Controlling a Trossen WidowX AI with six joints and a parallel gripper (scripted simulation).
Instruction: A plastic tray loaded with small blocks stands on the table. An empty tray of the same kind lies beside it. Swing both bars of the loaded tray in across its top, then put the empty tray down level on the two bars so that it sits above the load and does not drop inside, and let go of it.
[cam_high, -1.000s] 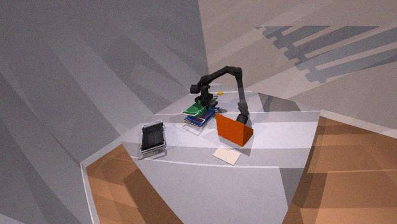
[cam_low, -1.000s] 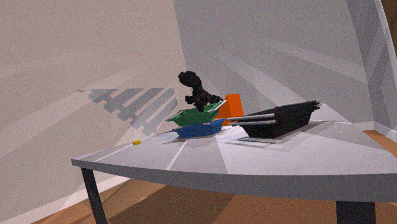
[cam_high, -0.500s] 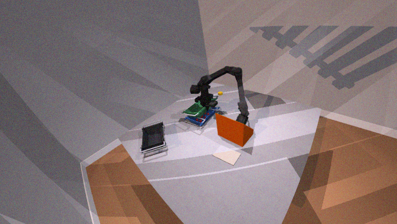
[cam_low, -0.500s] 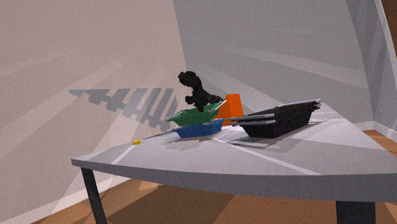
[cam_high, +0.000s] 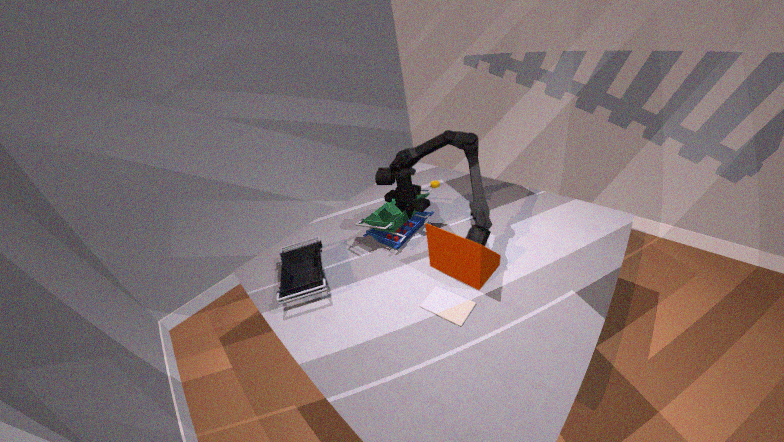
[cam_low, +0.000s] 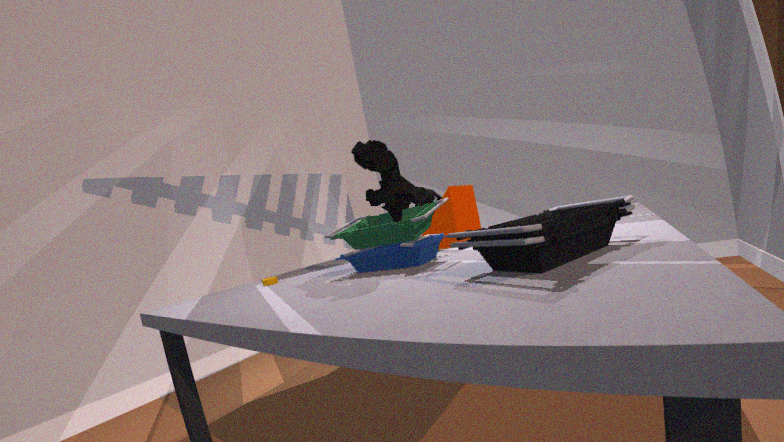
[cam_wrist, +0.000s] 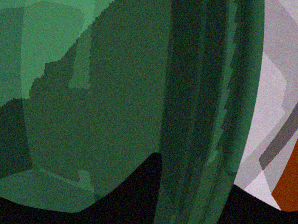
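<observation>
My gripper tip is 70 mm short of the green tray, 20 mm to the right of it and 20 mm below it. The rest, counted from my gripper tip: beige flat card: 360 mm behind, 170 mm to the left, 100 mm below; then yellow block: 240 mm ahead, 400 mm to the right, 90 mm below.
</observation>
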